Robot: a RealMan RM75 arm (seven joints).
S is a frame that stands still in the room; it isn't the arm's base.
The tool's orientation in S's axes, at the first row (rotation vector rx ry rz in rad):
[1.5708, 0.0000, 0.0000]
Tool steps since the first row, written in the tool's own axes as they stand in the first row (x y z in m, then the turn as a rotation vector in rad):
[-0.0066, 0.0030, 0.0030, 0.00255, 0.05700, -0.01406]
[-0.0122, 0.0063, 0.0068, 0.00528, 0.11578, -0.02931]
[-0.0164, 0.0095, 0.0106, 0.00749, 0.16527, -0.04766]
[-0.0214, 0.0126, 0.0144, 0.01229, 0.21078, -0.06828]
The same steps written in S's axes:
[-0.0066, -0.0030, 0.0030, 0.00255, 0.01406, 0.05700]
[-0.0122, -0.0068, 0.0063, 0.00528, 0.02931, 0.11578]
[-0.0164, -0.0106, 0.0095, 0.00749, 0.04766, 0.16527]
[-0.0214, -0.0144, 0.0126, 0.01229, 0.06828, 0.21078]

